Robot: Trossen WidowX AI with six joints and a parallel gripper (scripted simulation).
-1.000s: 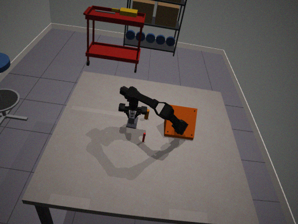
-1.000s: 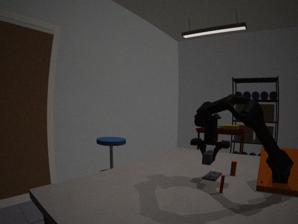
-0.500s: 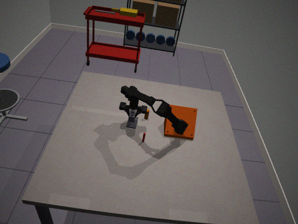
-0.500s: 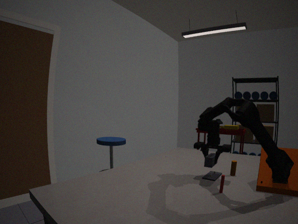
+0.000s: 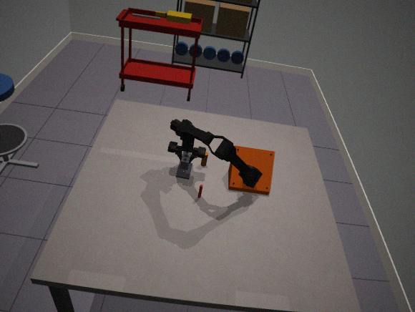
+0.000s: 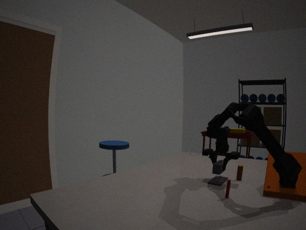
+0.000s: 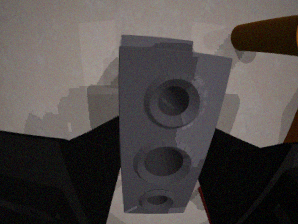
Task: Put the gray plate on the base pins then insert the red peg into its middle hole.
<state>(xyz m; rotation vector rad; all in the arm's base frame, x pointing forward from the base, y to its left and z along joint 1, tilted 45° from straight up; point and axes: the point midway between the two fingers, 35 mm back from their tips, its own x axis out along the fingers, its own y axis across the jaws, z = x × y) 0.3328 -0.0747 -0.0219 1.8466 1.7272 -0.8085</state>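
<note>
Now: gripper tip 5 cm above the gray base. Also, from my gripper tip: red peg (18 cm to the left, 9 cm behind, 2 cm below); orange cylinder (10 cm behind, 7 cm to the right, 2 cm below); gray plate (3 cm above).
</note>
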